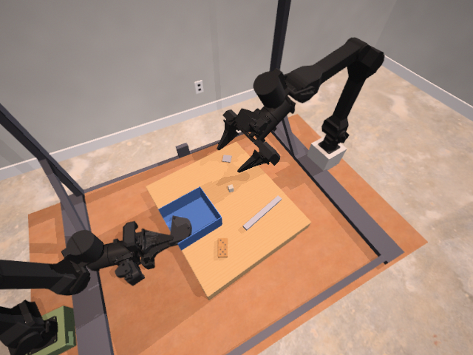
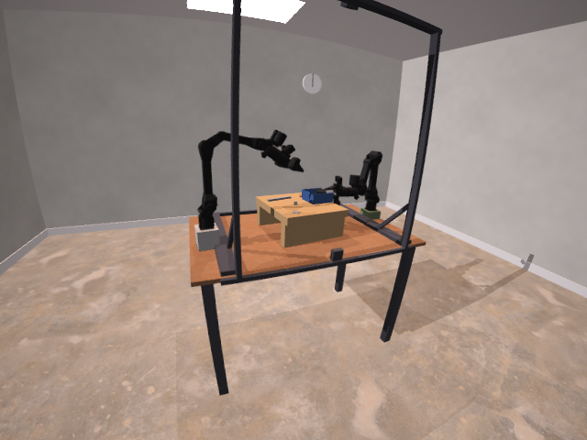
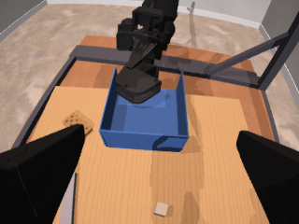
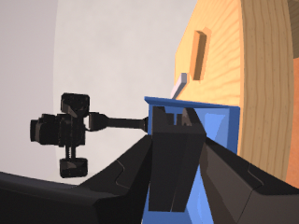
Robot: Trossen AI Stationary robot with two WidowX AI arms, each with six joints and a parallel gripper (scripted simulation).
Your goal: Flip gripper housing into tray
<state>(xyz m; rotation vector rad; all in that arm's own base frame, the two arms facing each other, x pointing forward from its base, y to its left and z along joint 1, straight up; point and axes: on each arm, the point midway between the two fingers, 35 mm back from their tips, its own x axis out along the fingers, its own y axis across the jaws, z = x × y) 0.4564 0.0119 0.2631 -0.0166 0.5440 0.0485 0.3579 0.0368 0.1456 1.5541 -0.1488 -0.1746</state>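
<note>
My right hand is 60 mm to the right of the gripper housing and 10 mm below it. From my right hand the other things lie so: wooden platform (220 mm to the left, 100 mm below, 20 mm behind); blue tray (130 mm to the left, 20 mm below, 20 mm behind); small cube (260 mm to the left, 50 mm behind, 30 mm below).
</note>
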